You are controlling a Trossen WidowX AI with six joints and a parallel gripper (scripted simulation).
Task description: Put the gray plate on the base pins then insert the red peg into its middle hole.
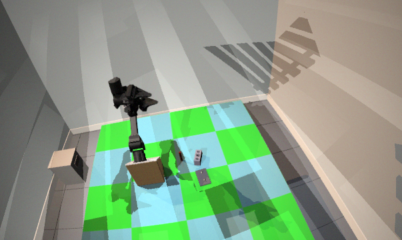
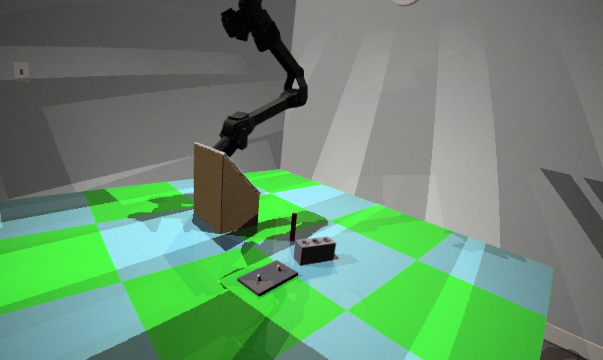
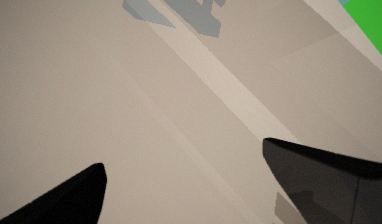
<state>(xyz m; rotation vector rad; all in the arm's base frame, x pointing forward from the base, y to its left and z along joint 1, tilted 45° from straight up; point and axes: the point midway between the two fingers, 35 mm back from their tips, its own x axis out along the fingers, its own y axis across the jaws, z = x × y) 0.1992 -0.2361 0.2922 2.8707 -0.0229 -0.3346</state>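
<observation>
Now: gripper tip 150 mm short of the gray plate, 110 mm to the right of it and 560 mm above it. Also, from my gripper tip: dark base: 180 mm ahead, 40 mm to the right, 590 mm below; then red peg: 40 mm ahead, 120 mm to the left, 560 mm below.
</observation>
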